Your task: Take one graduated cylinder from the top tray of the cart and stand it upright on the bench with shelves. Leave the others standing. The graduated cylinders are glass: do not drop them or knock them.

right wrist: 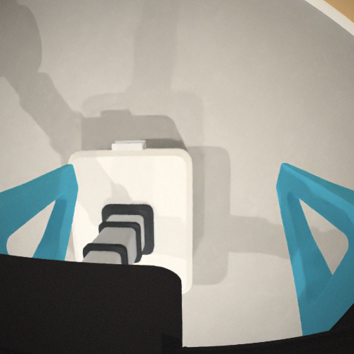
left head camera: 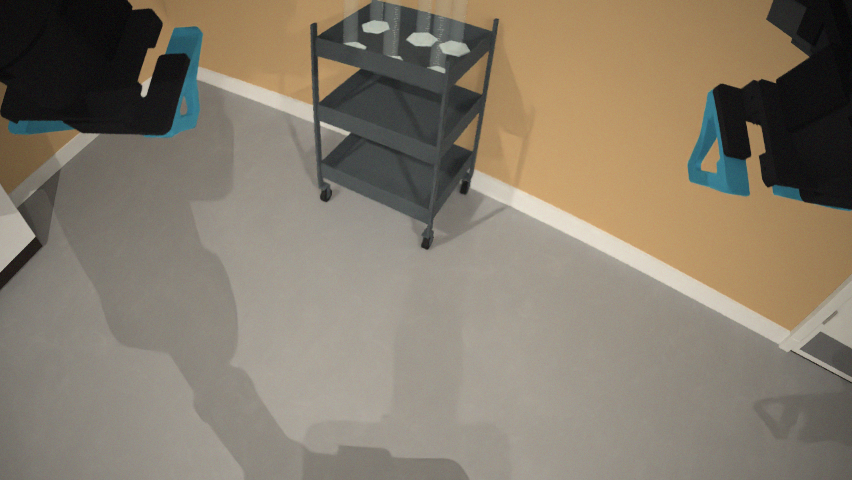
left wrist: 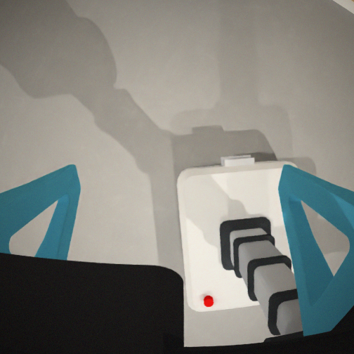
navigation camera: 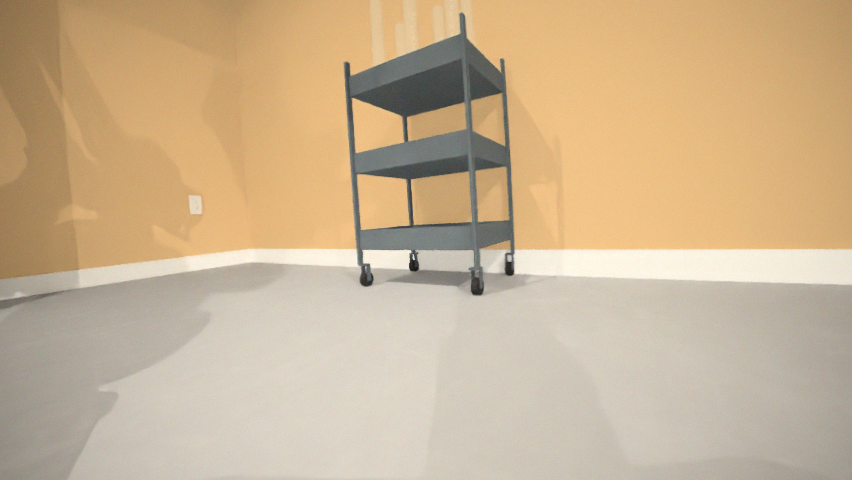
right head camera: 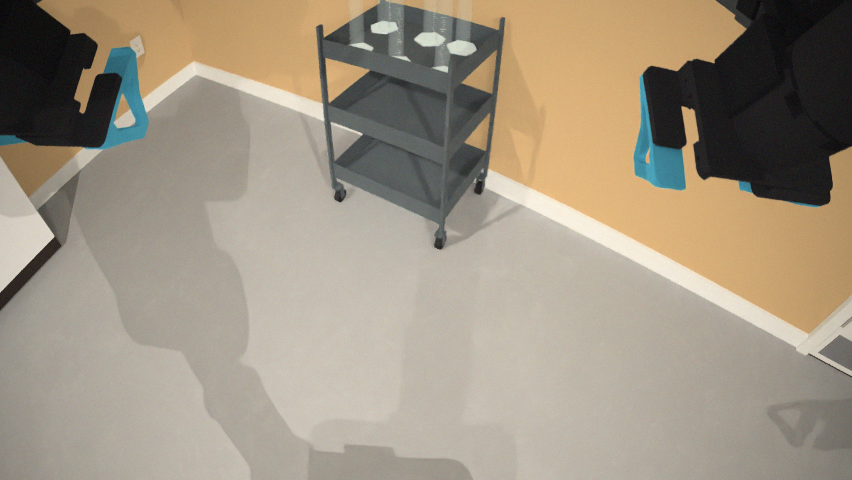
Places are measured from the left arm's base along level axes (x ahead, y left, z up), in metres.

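Pixels of known places: left gripper, fingertip midpoint: [left head camera: 142, 118] [right head camera: 102, 129]; right gripper, fingertip midpoint: [left head camera: 734, 180] [right head camera: 691, 173].
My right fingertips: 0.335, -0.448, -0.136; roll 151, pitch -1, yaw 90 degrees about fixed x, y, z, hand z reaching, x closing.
Ahead of a thing's pixels: the offset from my right fingertips to its top centre, as dx, dy, dz. "pt": to the spot under its first point.
Several clear glass graduated cylinders {pt +1.151, +0.086, -0.592} [left head camera: 454, 47] [right head camera: 461, 47] {pt +1.037, +0.275, -0.430} [navigation camera: 410, 23] with pale hexagonal bases stand upright on the top tray of the dark grey three-tier cart {pt +1.005, +0.298, -0.577} [left head camera: 381, 64] [right head camera: 387, 64] [navigation camera: 405, 67]. Their upper parts are cut off at the top edge of the head views. My left gripper [left head camera: 113, 116] [right head camera: 62, 128] [left wrist: 179, 175] is open and empty, left of the cart in the head views. My right gripper [left head camera: 766, 178] [right head camera: 718, 178] [right wrist: 176, 174] is open and empty, to the right of the cart. Both are apart from the cylinders. The bench with shelves does not show.
The cart stands near the orange wall [left head camera: 626, 149] [navigation camera: 685, 119]. Part of a white cabinet [left head camera: 11, 232] [right head camera: 20, 232] shows at the left edge. A white door frame [left head camera: 819, 316] is at the right. My white base [left wrist: 205, 200] [right wrist: 165, 190] shows below the grippers.
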